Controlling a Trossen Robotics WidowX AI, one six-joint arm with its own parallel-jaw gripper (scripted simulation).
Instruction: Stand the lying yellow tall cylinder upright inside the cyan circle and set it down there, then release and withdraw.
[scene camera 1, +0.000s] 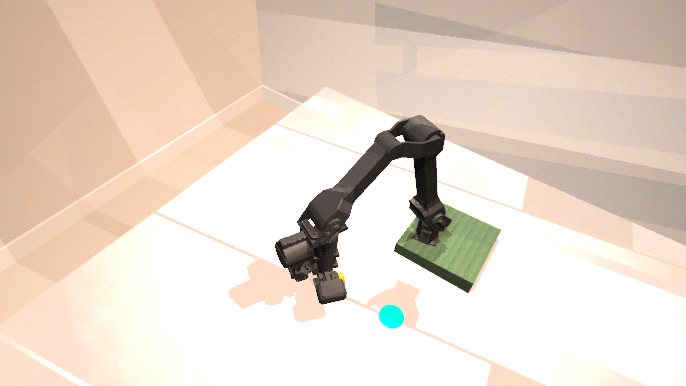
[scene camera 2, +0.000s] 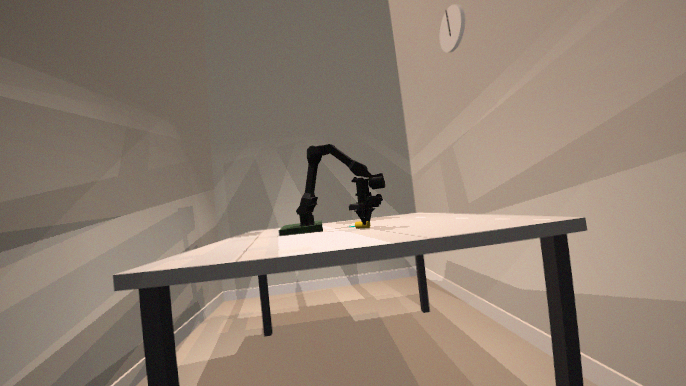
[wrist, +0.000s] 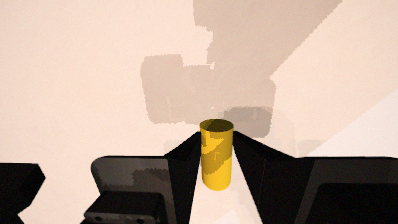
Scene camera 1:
my gripper: 321, 283
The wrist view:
my gripper: 216, 135
yellow cylinder: 216, 134
